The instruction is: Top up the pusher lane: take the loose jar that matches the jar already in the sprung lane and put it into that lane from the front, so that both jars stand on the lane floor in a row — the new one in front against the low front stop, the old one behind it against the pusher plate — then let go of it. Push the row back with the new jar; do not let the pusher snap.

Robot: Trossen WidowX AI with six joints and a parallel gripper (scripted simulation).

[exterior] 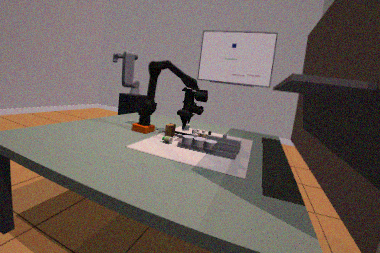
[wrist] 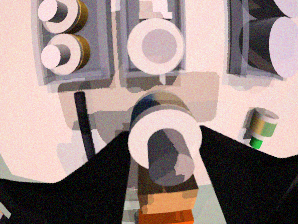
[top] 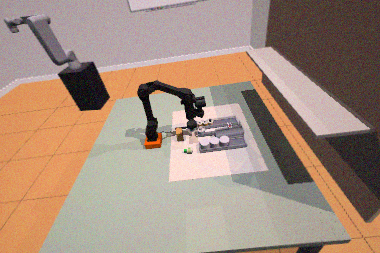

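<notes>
Now: the white mat 110 mm ahead of my gripper tip and 80 mm below it. Also, from my gripper tip: grey lane rack 210 mm ahead, 60 mm below, 10 mm to the left; tan block 90 mm behind, 40 mm below, 20 mm to the right.
</notes>
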